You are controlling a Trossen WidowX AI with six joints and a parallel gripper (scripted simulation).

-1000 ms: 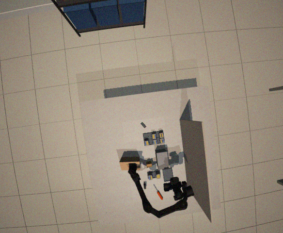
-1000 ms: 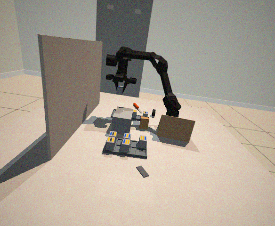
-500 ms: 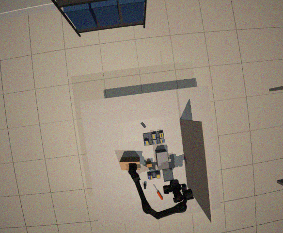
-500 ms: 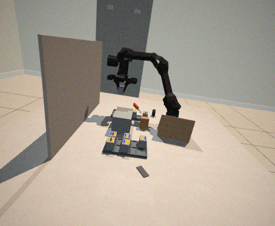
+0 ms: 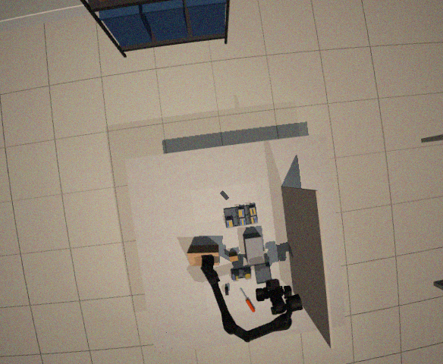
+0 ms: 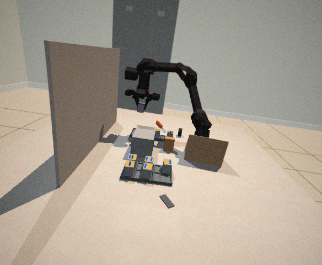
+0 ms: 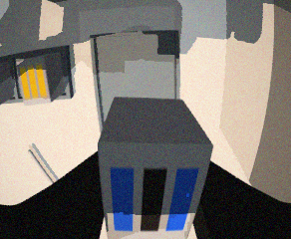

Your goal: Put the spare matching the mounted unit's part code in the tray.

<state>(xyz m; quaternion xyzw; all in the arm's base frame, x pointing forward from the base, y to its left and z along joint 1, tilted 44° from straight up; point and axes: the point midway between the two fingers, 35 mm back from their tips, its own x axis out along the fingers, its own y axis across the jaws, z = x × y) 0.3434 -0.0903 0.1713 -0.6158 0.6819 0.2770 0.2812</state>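
The grey rimmed tray lies 15 cm below my gripper tip. The rest, counted from my gripper tip: grey spare block 2 cm above; mounted unit 6 cm behind, 20 cm to the left, 10 cm below; small orange box 18 cm behind, 14 cm to the left, 12 cm below.
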